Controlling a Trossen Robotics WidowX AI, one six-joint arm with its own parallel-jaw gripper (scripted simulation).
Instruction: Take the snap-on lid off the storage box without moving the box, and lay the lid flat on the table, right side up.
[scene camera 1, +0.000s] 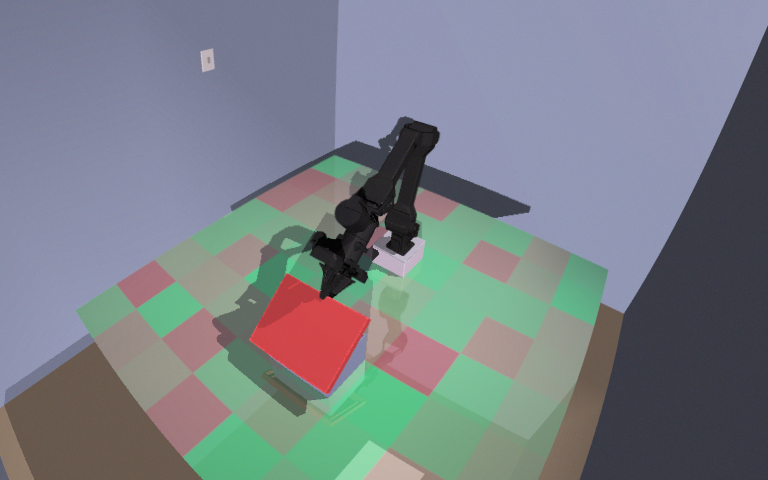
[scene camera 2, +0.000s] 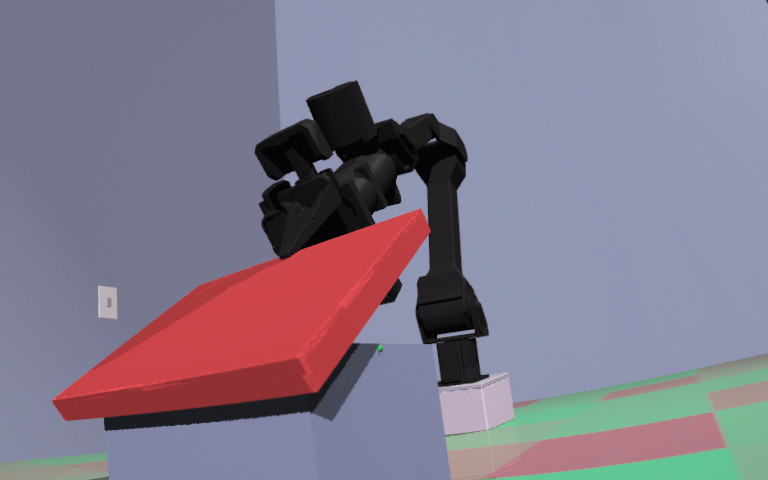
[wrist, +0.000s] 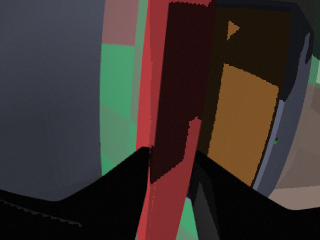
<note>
My gripper (scene camera 2: 291, 268) carries a red square lid (scene camera 2: 277, 329). I also see a grey storage box (scene camera 2: 380, 405).
The red square lid also shows in scene camera 1 (scene camera 1: 314, 338). The grey storage box shows as well in scene camera 1 (scene camera 1: 358, 356). My gripper shows as well in scene camera 1 (scene camera 1: 323, 299) and in the wrist view (wrist: 169, 157).
</note>
